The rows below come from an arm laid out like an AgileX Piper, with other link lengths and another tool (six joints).
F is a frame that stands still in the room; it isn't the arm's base.
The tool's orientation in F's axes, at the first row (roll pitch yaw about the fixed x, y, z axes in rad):
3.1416 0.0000 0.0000
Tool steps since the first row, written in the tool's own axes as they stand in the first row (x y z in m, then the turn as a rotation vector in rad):
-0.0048 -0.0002 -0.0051 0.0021 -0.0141 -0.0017
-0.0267 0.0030 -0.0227 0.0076 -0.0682 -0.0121
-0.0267 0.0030 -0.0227 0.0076 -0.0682 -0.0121
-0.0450 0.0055 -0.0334 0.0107 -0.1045 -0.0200
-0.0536 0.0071 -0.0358 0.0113 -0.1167 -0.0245
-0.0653 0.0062 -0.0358 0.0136 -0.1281 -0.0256
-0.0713 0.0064 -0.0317 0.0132 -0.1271 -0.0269
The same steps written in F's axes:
-0.0048 0.0002 0.0051 0.0021 0.0141 0.0017
-0.0267 -0.0030 0.0227 0.0076 0.0682 0.0121
-0.0267 -0.0030 0.0227 0.0076 0.0682 0.0121
-0.0450 -0.0055 0.0334 0.0107 0.1045 0.0200
-0.0536 -0.0071 0.0358 0.0113 0.1167 0.0245
-0.0653 -0.0062 0.0358 0.0136 0.1281 0.0256
-0.0713 -0.0064 0.0317 0.0132 0.1271 0.0269

